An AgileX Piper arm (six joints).
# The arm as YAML. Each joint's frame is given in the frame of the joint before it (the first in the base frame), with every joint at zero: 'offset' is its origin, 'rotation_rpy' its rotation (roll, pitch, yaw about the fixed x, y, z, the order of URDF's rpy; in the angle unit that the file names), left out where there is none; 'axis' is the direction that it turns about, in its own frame. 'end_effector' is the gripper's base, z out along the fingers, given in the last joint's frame.
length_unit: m
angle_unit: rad
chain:
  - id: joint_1
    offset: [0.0, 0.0, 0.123]
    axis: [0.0, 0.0, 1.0]
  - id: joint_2
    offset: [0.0, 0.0, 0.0]
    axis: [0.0, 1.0, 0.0]
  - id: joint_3
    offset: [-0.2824, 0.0, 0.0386]
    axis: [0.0, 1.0, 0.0]
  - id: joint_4
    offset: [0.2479, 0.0, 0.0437]
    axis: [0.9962, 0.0, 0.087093]
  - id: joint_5
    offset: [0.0, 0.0, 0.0]
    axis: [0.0, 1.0, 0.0]
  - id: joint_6
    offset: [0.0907, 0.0, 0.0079]
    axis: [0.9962, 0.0, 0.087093]
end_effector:
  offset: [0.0, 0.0, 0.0]
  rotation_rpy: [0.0, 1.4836, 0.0]
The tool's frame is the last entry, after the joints.
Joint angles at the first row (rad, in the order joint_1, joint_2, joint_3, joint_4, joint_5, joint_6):
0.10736, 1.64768, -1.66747, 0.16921, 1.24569, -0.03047
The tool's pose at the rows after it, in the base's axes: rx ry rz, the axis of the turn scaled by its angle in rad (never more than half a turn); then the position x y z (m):
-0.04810, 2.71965, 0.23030, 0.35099, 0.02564, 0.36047
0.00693, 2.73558, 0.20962, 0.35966, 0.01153, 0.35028
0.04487, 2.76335, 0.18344, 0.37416, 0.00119, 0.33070
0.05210, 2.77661, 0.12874, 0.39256, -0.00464, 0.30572
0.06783, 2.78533, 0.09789, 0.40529, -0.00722, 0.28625
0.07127, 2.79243, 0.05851, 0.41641, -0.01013, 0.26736
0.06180, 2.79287, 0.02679, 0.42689, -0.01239, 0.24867
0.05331, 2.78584, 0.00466, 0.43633, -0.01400, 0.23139
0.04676, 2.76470, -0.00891, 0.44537, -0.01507, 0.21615
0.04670, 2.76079, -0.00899, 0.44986, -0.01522, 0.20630
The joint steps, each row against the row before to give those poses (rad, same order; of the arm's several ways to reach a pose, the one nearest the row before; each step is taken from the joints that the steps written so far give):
-0.07457, 0.02477, -0.00073, -0.00451, -0.00594, 0.00703
-0.03807, 0.02964, -0.00002, -0.00743, -0.01261, -0.00002
-0.02373, 0.05536, 0.00002, -0.01485, -0.02754, -0.00001
-0.00481, 0.06912, -0.00003, -0.03788, -0.05920, 0.00079
-0.00001, 0.05190, 0.00000, -0.02427, -0.04507, 0.01350
0.00001, 0.04888, 0.00000, -0.03021, -0.04344, 0.00918
-0.00001, 0.04765, 0.00004, -0.02327, -0.04827, -0.00001
0.00001, 0.04368, -0.00001, -0.01655, -0.05124, 0.00002
0.00000, 0.03902, -0.00005, -0.01024, -0.06038, -0.00001
0.00000, 0.02408, 0.00002, 0.00000, -0.02801, 0.00001

